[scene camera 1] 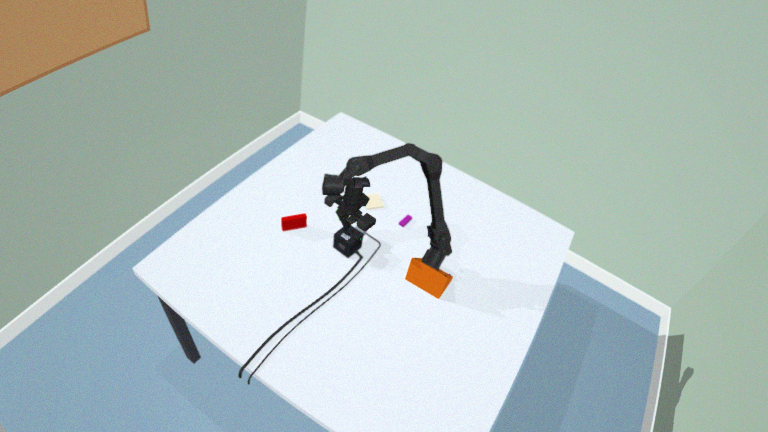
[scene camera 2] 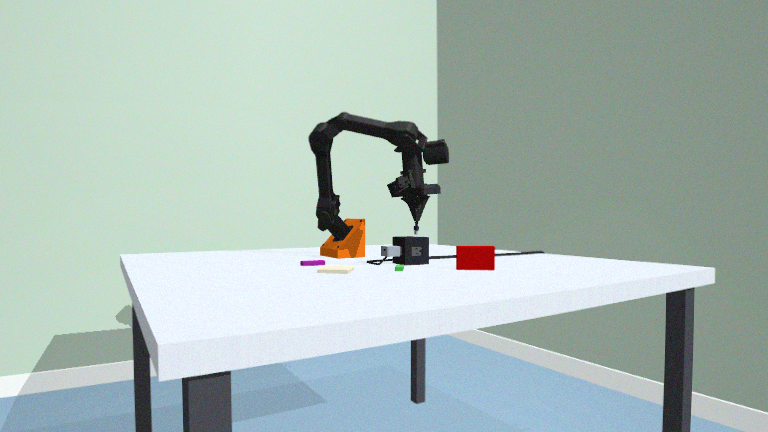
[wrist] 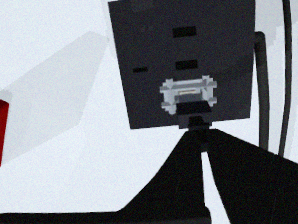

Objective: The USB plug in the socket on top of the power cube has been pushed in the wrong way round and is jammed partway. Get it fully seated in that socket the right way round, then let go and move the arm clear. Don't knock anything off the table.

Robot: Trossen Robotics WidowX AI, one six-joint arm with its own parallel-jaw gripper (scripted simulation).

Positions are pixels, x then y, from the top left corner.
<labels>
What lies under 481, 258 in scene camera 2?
A red block.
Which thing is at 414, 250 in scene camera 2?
A black power cube.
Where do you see a black power cube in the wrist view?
150, 48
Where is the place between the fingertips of the gripper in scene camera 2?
416, 221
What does the gripper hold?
A USB plug.
</labels>
